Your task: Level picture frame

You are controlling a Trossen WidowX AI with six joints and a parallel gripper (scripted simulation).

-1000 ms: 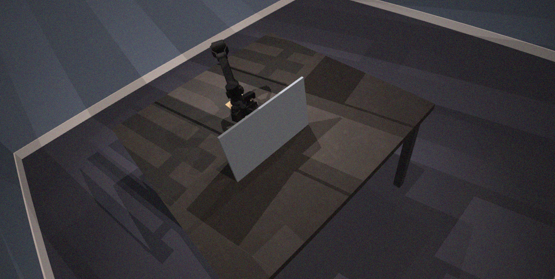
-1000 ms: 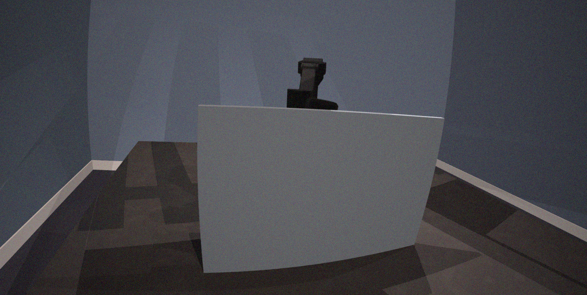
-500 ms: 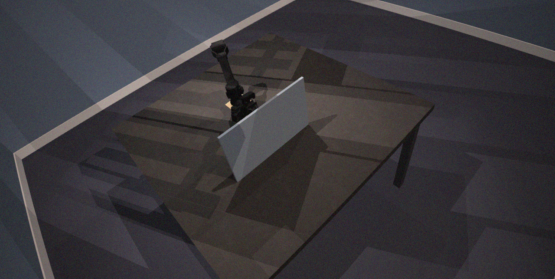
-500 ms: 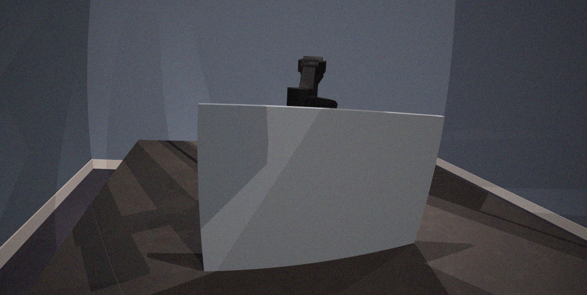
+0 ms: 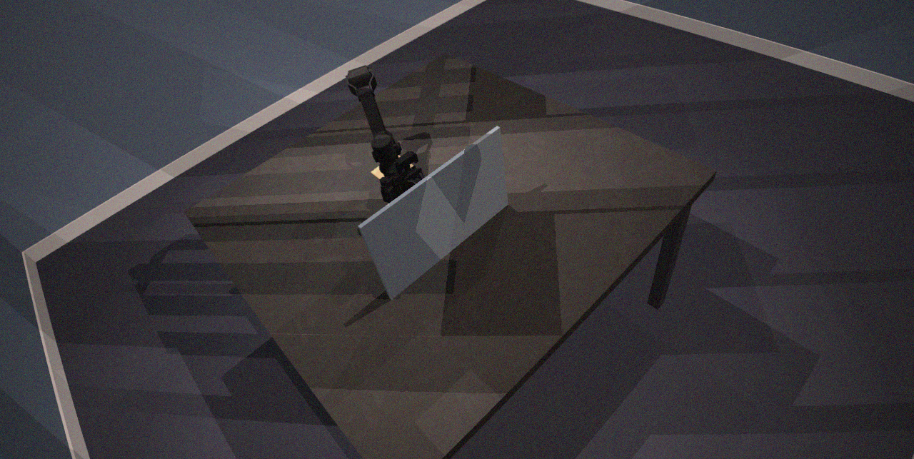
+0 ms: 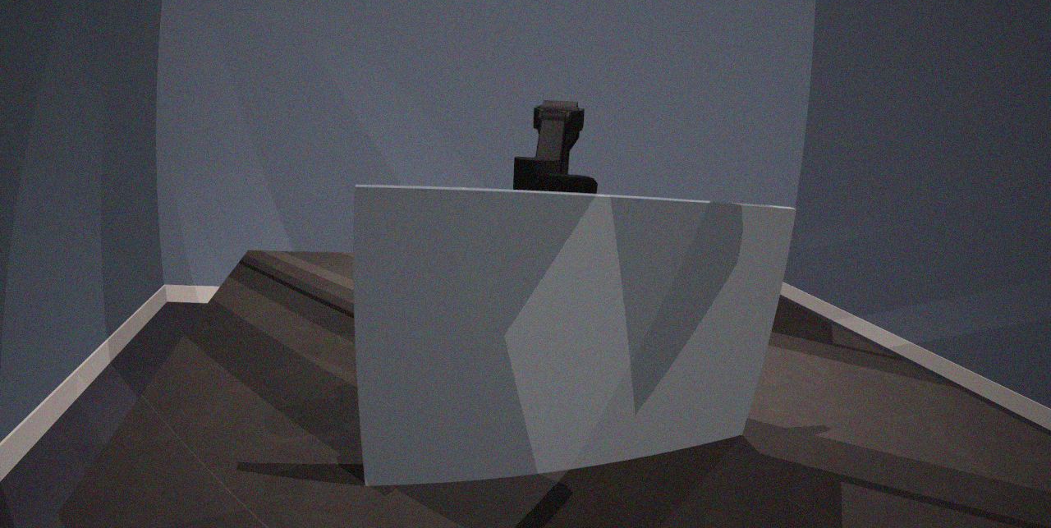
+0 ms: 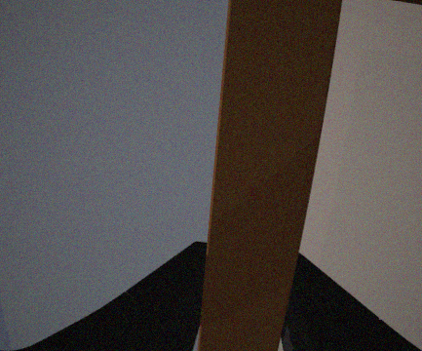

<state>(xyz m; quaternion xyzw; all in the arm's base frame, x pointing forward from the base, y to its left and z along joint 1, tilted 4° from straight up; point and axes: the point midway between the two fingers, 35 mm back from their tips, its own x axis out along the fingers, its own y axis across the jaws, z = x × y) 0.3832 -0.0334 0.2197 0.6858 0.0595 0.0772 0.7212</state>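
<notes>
Now: gripper tip 5 cm above the wooden picture frame. Also, from my gripper tip: grey wall panel (6 cm below, 1 cm to the left, 1 cm ahead).
</notes>
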